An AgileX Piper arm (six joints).
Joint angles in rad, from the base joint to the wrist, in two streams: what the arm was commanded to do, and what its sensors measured. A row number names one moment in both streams.
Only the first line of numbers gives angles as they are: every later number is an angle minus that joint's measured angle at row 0.
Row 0, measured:
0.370 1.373 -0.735 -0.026 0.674 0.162
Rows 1 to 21, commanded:
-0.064 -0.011 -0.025 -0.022 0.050 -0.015
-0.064 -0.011 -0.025 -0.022 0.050 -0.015
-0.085 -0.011 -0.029 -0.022 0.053 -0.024
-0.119 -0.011 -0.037 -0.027 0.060 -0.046
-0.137 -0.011 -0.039 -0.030 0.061 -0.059
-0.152 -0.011 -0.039 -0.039 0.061 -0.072
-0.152 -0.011 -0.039 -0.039 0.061 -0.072
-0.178 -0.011 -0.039 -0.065 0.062 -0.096
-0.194 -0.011 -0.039 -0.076 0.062 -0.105
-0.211 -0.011 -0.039 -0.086 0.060 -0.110
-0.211 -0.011 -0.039 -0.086 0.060 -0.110
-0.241 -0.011 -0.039 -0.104 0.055 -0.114
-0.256 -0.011 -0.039 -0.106 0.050 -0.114
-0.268 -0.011 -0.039 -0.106 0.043 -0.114
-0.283 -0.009 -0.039 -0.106 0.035 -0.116
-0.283 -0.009 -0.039 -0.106 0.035 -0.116
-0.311 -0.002 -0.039 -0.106 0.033 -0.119
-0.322 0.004 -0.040 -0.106 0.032 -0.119
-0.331 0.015 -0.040 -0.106 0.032 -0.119
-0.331 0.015 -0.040 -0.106 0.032 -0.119
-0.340 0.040 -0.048 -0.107 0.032 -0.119
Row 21, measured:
-0.321 0.013 -0.034 -0.100 0.038 -0.109
